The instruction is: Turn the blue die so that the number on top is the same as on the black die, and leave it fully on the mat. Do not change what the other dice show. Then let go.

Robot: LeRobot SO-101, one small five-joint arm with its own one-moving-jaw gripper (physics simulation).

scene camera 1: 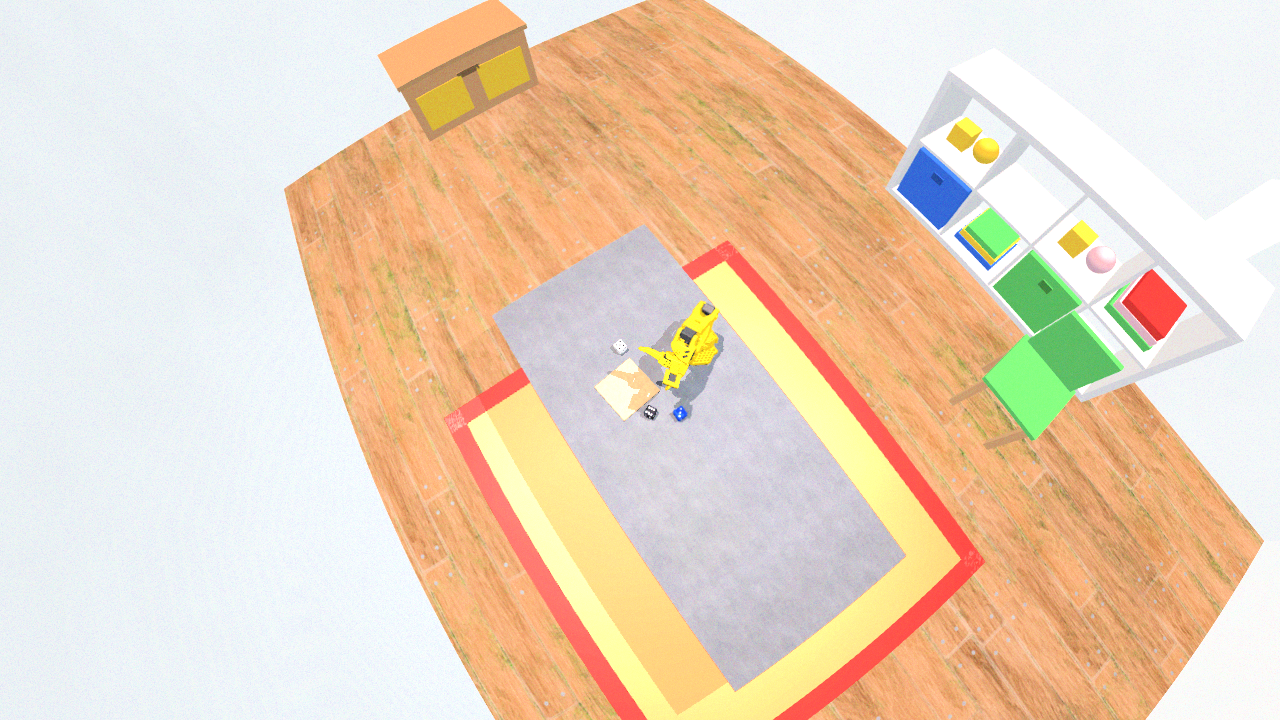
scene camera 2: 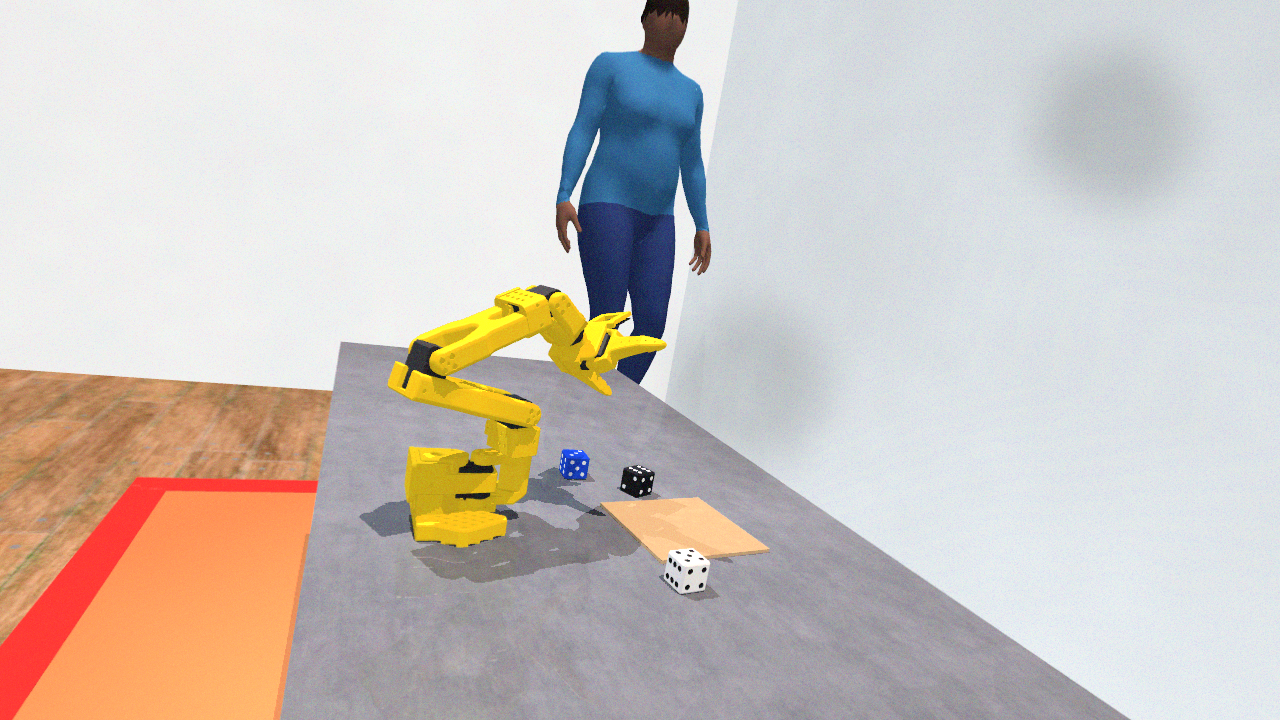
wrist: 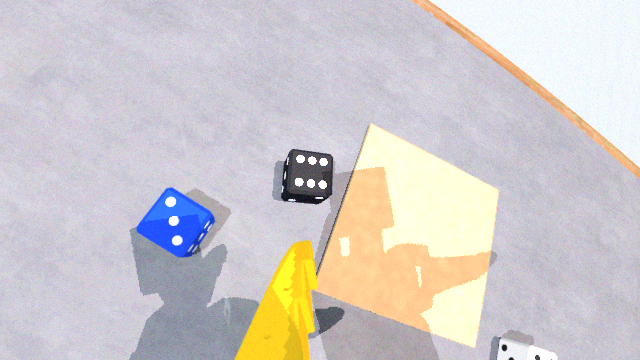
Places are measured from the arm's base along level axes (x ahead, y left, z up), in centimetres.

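Pixels of known places: hand, tool point: point(scene camera 1: 665, 388) point(scene camera 2: 609, 392) point(wrist: 313, 257); arm's base, link origin: point(scene camera 2: 474, 521).
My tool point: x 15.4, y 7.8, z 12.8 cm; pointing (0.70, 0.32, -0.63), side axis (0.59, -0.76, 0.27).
Ahead of a thing's pixels: the offset from my tool point to its top centre. Level surfaces: height alone.
The blue die @[dx -0.9, dy +5.8, dz -9.8 cm] point(scene camera 1: 680, 413) point(scene camera 2: 574, 464) point(wrist: 175, 222) lies flat on the grey table, off the mat, with three pips on top in the wrist view. The black die @[dx +5.9, dy +0.5, dz -9.8 cm] point(scene camera 1: 650, 411) point(scene camera 2: 637, 480) point(wrist: 307, 175) shows six on top and sits between the blue die and the tan square mat @[dx +7.5, dy -9.8, dz -12.4 cm] point(scene camera 1: 617, 394) point(scene camera 2: 716, 528) point(wrist: 435, 200), close to the mat's edge. My gripper point(scene camera 1: 651, 367) point(scene camera 2: 637, 368) is fully open and empty, high above the table. In the wrist view one notched jaw point(wrist: 292, 305) shows, below the black die in the picture; the moving jaw is out of view.
The white die @[dx +2.0, dy -21.7, dz -9.8 cm] point(scene camera 1: 620, 346) point(scene camera 2: 686, 571) point(wrist: 525, 350) stands by the mat's other side, partly cut off in the wrist view. The grey table @[dz -12.8 cm] point(scene camera 1: 742, 501) point(scene camera 2: 501, 644) point(wrist: 125, 75) ends beyond the mat. A person point(scene camera 2: 640, 134) stands behind the table.
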